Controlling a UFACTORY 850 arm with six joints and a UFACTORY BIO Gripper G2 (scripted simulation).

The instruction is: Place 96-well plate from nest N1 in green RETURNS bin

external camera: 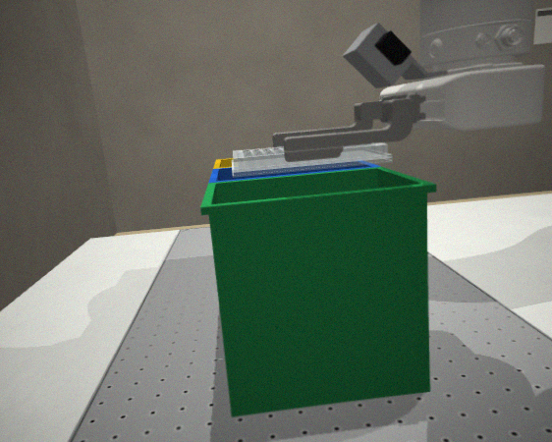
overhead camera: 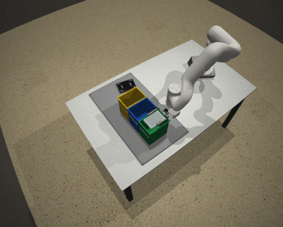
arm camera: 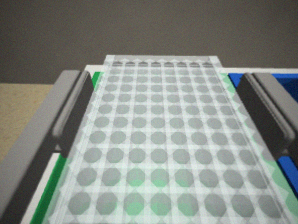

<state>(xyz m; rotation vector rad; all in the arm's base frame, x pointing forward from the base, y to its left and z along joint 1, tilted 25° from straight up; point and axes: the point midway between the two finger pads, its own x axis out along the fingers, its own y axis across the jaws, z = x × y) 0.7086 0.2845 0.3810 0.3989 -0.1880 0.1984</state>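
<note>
The clear 96-well plate is 10 mm below my hand. The rest, counted from my hand: yellow bin (60 mm ahead, 260 mm to the right, 130 mm below); then green bin (130 mm below); then blue bin (30 mm ahead, 130 mm to the right, 130 mm below).
</note>
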